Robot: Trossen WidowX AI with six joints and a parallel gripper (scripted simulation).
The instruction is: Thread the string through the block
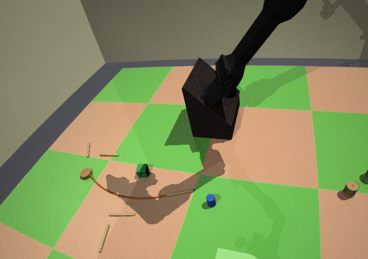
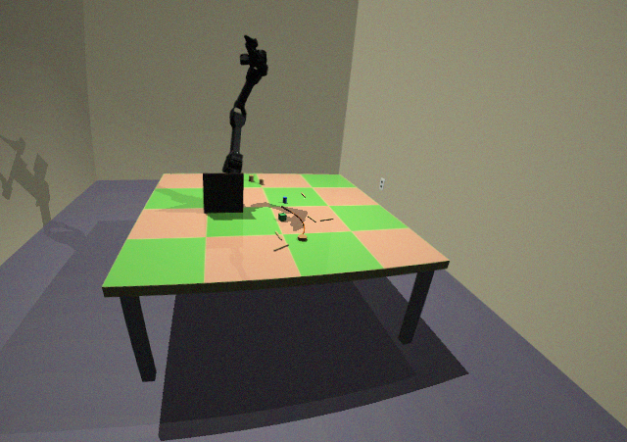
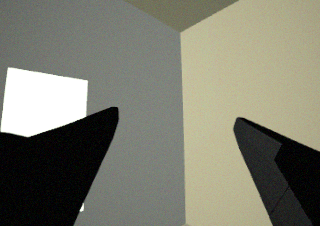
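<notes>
Now: the green block 160 mm ahead of my gripper tip, 270 mm to the right of it and 810 mm below it. From my gripper tip the other things lie so: thin stick (220 mm ahead, 150 mm to the right, 820 mm below); then blue cylinder (240 mm ahead, 50 mm to the right, 810 mm below); then brown cylinder (180 mm ahead, 300 mm to the left, 810 mm below).
</notes>
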